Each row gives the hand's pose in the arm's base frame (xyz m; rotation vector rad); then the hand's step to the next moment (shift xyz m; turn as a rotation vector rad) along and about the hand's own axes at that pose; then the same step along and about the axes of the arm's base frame.
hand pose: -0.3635 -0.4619 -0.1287 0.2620 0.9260 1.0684
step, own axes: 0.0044 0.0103 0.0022 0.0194 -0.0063 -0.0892
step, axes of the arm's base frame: -0.0042 0.0093 0.0052 -0.0603 -0.0078 -0.0684
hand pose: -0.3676 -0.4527 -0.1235 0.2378 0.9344 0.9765
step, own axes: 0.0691 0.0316 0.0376 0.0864 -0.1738 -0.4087
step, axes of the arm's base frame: 0.0251 0.0810 0.0011 -0.1894 -0.1200 -0.3930
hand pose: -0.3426 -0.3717 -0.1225 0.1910 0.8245 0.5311
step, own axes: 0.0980 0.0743 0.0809 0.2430 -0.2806 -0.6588
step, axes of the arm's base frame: 0.0867 0.1176 0.0177 -0.2473 -0.1400 -0.7008
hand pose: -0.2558 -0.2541 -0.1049 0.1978 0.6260 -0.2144
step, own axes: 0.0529 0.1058 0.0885 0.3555 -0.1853 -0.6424
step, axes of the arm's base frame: 0.1183 0.0723 0.0510 -0.1248 -0.0683 -0.7437
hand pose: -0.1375 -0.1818 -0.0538 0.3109 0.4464 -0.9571
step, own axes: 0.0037 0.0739 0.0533 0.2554 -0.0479 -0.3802
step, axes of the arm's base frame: 0.0759 0.0138 0.0487 0.0003 -0.0389 -0.4589
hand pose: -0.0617 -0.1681 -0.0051 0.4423 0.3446 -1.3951
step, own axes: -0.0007 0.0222 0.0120 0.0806 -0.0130 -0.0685
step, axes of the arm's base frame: 0.0215 -0.0027 0.0129 0.0008 -0.0374 -0.0998
